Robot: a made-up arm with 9 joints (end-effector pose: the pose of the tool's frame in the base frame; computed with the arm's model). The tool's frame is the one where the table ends.
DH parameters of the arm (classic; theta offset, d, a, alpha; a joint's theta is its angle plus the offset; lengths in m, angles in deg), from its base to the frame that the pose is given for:
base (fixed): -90 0.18 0.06 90
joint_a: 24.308 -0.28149 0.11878 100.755
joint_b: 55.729 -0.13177 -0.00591 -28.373
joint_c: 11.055 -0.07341 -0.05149 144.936
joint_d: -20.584 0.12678 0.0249 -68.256
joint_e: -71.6 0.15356 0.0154 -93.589
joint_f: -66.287 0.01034 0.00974 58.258
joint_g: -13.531 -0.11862 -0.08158 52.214
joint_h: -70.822 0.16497 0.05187 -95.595
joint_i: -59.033 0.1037 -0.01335 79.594
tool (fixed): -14.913 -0.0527 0 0
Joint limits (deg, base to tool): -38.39..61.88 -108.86..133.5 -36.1..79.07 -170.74..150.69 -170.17..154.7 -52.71..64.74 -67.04..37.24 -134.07..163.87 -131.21..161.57
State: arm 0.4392 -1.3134 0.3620 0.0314 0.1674 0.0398 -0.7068 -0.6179 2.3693
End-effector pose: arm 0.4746 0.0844 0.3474 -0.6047 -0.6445 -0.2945 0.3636
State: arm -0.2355 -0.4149 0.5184 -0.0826 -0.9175 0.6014 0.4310 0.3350 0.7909
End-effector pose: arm 0.3984 -0.3890 0.4180 0.8054 0.0224 -0.3288 0.4927
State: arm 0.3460 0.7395 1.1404 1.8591 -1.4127 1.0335 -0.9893 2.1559 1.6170
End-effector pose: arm 0.0135 -0.1560 0.5051 0.4090 -0.4821 0.1975 0.7492
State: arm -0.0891 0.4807 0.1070 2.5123 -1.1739 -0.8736 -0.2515 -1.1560 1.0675
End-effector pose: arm 0.2966 -0.1053 0.6396 -0.0662 -0.9555 -0.2867 0.0219
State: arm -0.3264 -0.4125 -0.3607 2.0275 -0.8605 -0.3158 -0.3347 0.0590 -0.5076
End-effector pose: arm 0.3439 -0.0048 0.5648 0.1143 0.8864 -0.0220 0.4480
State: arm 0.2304 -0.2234 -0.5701 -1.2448 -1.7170 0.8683 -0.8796 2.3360 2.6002
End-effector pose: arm 0.3240 0.0633 0.6747 0.2185 0.4189 -0.3082 0.8257
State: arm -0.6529 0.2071 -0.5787 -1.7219 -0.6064 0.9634 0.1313 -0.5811 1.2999
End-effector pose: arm 0.2581 -0.4542 0.3221 0.7051 0.4885 -0.5001 0.1190
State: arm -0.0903 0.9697 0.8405 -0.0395 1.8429 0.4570 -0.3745 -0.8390 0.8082
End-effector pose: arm 0.0314 -0.1746 0.5827 0.3948 -0.5743 -0.0598 0.7146
